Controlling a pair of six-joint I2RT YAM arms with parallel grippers.
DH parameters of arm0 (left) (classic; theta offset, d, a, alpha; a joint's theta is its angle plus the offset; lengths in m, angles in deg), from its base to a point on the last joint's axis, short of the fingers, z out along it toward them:
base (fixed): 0 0 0 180
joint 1: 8.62 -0.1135 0.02 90
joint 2: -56.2 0 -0.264 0
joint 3: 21.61 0 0.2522 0
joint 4: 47.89 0 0.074 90
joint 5: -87.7 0 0 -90
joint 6: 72.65 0.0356 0 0
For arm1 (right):
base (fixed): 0 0 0 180
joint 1: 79.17 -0.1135 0.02 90
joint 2: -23.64 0 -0.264 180
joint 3: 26.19 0 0.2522 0
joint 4: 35.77 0 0.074 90
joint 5: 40.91 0 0 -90
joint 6: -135.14 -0.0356 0 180
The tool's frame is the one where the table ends.
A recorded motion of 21 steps. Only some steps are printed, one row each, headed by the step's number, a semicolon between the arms.
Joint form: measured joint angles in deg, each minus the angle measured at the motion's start. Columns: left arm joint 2, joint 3, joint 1, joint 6, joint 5, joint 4; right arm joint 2, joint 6, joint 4, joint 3, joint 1, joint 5.
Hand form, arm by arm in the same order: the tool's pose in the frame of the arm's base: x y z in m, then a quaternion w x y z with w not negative. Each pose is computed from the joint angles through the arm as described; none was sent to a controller.
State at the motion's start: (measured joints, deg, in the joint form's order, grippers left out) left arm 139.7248 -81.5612 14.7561 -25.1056 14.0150 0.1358; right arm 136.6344 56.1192 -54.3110 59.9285 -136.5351 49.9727
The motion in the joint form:
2: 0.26 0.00 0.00 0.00 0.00 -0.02; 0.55 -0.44 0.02 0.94 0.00 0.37
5: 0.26 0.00 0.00 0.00 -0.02 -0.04; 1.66 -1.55 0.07 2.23 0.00 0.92
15: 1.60 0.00 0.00 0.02 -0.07 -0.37; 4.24 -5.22 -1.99 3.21 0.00 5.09
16: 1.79 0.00 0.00 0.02 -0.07 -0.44; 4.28 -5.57 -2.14 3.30 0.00 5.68
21: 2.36 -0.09 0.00 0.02 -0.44 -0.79; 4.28 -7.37 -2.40 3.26 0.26 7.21
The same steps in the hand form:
2: 0.2388 -0.0923 0.1713 0.20728 -0.18408 0.96025 0.03273; 0.2318 0.3606 0.1655 0.35512 -0.51250 0.76867 0.14276
5: 0.2388 -0.0923 0.1713 0.20734 -0.18408 0.96025 0.03249; 0.2350 0.3649 0.1645 0.35718 -0.50302 0.77393 0.14290
15: 0.2405 -0.0931 0.1659 0.19997 -0.18286 0.96187 0.03701; 0.2384 0.3654 0.1483 0.34020 -0.47295 0.80523 0.11038
16: 0.2408 -0.0932 0.1652 0.19912 -0.18274 0.96205 0.03758; 0.2388 0.3653 0.1484 0.34115 -0.46900 0.80764 0.10668
21: 0.2421 -0.0940 0.1633 0.19654 -0.18223 0.96276 0.03552; 0.2409 0.3632 0.1479 0.34287 -0.45055 0.81834 0.09883

